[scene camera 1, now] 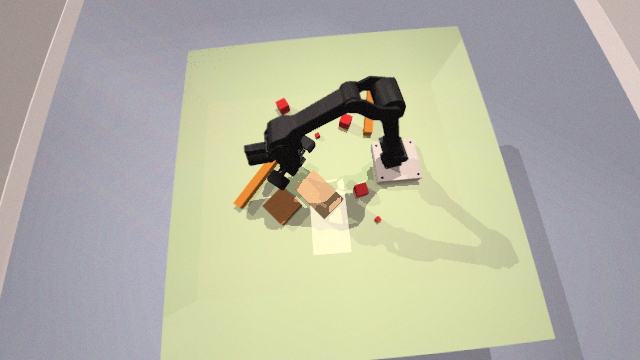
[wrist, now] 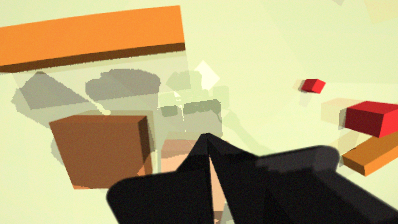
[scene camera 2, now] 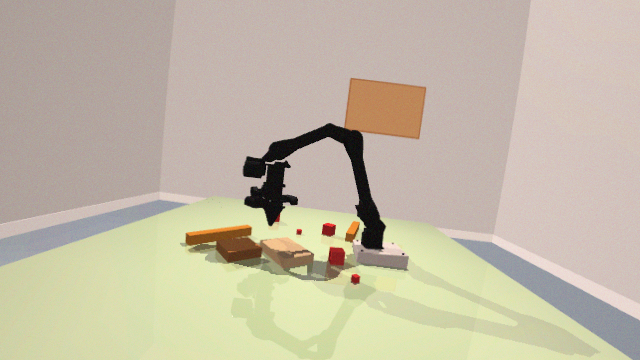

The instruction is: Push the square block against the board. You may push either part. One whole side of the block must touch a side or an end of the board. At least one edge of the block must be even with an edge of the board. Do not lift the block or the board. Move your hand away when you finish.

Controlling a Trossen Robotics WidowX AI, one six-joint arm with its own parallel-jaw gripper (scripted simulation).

Labels:
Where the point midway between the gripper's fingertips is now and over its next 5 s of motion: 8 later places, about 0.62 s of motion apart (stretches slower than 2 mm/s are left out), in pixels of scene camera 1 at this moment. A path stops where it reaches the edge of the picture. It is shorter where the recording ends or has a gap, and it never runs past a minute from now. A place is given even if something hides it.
The gripper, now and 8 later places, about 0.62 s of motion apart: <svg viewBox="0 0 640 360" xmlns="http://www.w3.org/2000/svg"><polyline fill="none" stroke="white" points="295,169 300,175 301,176 303,179 304,181 306,183 308,185 307,183 302,177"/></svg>

